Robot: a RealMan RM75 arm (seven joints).
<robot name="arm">
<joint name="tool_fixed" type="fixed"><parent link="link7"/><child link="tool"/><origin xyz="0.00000 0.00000 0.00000" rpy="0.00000 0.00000 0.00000"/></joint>
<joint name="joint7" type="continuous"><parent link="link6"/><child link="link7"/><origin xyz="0.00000 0.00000 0.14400" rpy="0.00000 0.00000 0.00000"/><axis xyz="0 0 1"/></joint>
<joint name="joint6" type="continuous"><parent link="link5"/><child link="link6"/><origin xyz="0.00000 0.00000 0.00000" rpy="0.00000 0.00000 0.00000"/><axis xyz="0 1 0"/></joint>
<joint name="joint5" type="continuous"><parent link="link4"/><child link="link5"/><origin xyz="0.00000 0.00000 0.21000" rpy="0.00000 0.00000 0.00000"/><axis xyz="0 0 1"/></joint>
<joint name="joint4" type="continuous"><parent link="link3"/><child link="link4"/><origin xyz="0.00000 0.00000 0.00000" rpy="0.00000 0.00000 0.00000"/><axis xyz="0 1 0"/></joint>
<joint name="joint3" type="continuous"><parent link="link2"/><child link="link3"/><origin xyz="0.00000 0.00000 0.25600" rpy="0.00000 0.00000 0.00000"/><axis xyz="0 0 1"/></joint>
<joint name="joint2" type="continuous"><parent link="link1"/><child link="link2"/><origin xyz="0.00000 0.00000 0.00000" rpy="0.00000 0.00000 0.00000"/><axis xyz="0 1 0"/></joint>
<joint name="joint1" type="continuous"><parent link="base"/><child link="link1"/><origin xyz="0.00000 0.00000 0.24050" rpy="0.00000 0.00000 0.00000"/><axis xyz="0 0 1"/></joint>
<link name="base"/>
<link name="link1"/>
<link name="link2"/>
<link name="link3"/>
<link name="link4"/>
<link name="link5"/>
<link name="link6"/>
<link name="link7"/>
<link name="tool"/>
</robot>
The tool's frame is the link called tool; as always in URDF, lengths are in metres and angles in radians. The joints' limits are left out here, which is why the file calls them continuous.
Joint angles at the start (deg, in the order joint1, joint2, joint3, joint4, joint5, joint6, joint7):
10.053, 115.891, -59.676, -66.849, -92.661, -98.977, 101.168
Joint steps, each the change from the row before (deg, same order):
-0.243, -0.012, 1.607, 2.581, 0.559, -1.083, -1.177
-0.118, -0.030, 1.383, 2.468, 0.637, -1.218, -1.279
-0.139, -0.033, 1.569, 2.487, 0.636, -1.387, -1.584
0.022, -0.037, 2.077, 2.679, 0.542, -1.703, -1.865
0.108, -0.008, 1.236, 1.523, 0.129, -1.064, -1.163
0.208, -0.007, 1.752, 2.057, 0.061, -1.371, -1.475
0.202, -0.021, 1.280, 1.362, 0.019, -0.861, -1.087
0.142, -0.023, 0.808, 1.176, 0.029, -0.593, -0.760
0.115, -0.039, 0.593, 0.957, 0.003, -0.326, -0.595
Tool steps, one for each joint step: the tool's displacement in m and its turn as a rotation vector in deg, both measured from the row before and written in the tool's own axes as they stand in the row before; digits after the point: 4 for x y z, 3 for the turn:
0.0068, -0.0005, -0.0057, 0.110, -1.655, 1.419
0.0056, 0.0003, -0.0047, -0.253, -1.651, 1.033
0.0053, 0.0007, -0.0053, -0.228, -1.848, 0.680
0.0044, 0.0008, -0.0062, -0.203, -2.190, 0.340
0.0022, 0.0006, -0.0032, -0.211, -1.170, 0.017
0.0027, 0.0007, -0.0041, -0.190, -1.604, 0.047
0.0012, 0.0002, -0.0028, -0.023, -1.150, -0.175
0.0015, 0.0003, -0.0017, -0.073, -0.851, 0.084
0.0013, -0.0001, -0.0013, 0.058, -0.634, 0.095

